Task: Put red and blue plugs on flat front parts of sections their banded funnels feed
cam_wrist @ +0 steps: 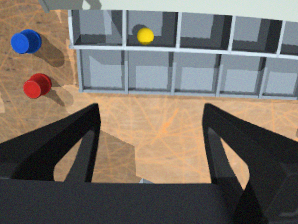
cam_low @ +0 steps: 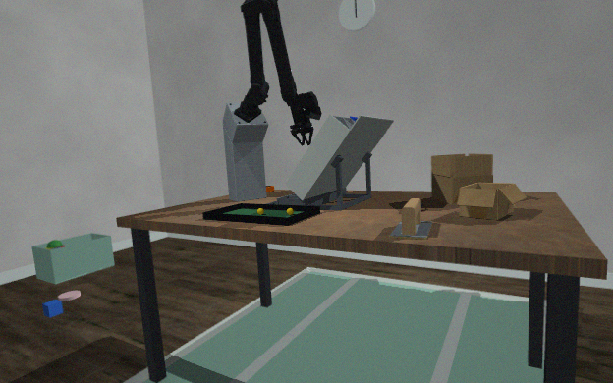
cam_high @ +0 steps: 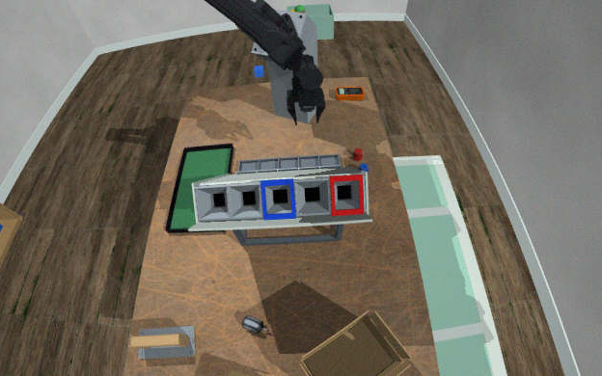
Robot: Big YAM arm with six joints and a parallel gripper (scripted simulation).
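The red plug is 10 mm ahead of my hand, 190 mm to the left of it and 240 mm below it. The rest, counted from my hand: blue plug (80 mm ahead, 180 mm to the left, 240 mm below); then cover (120 mm ahead, 120 mm to the right, 50 mm below); then green marble tray (100 mm behind, 390 mm to the right, 250 mm below).
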